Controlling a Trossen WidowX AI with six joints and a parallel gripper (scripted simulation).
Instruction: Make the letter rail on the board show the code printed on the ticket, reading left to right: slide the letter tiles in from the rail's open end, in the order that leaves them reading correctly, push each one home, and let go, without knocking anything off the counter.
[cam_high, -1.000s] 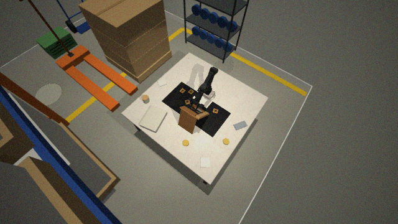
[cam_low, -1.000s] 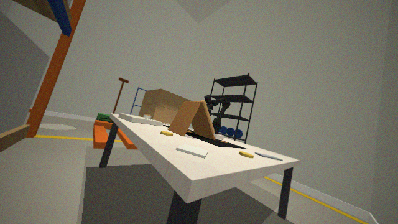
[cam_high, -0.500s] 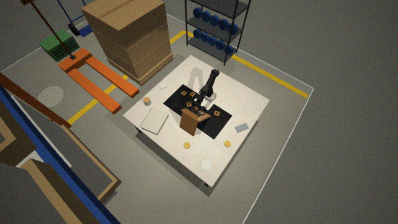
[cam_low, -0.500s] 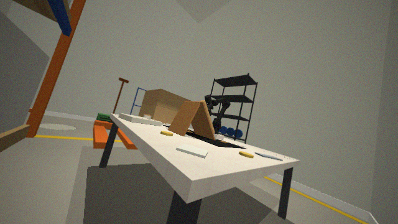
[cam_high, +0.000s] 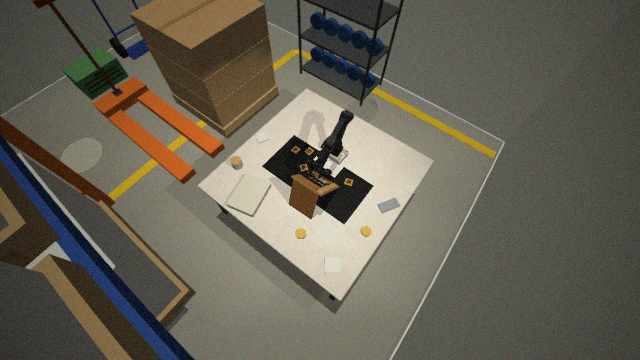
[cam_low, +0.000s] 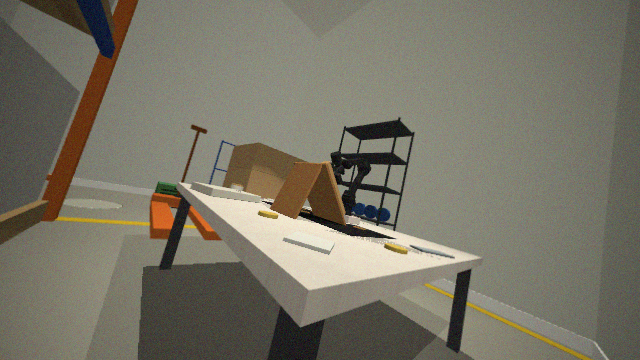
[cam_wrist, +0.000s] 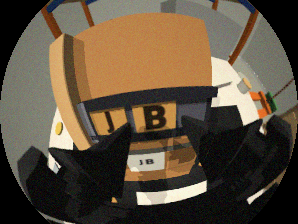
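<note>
My gripper tip is 60 mm past the white ticket, 30 mm to the right of it and 90 mm above it. The rest, counted from my gripper tip: black mat 140 mm behind, 30 mm to the right, 170 mm below; grey card 180 mm behind, 530 mm to the left, 170 mm below.
</note>
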